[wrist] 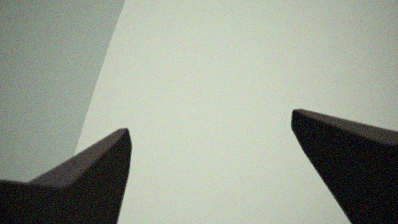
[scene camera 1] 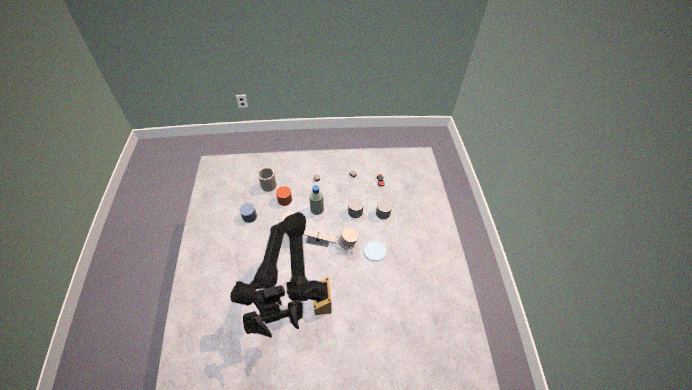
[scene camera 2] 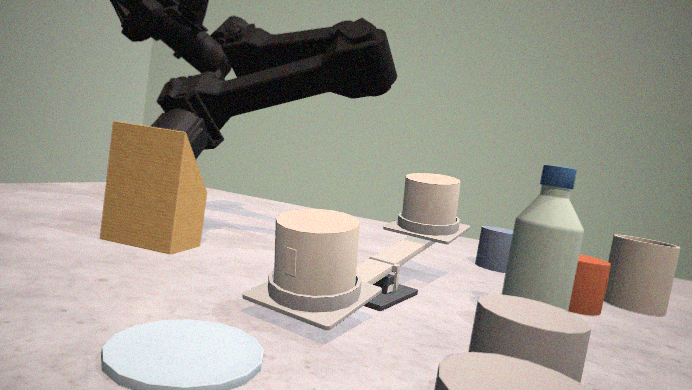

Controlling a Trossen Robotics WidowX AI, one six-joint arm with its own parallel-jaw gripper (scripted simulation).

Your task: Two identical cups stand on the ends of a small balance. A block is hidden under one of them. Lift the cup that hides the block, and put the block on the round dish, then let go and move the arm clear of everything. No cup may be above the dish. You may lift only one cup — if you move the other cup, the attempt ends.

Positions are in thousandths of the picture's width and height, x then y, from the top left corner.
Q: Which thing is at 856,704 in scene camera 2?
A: An orange cylinder.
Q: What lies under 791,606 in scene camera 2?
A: A bottle.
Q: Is my gripper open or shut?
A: Open.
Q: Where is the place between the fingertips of my gripper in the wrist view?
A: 534,569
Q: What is my gripper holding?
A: Nothing.
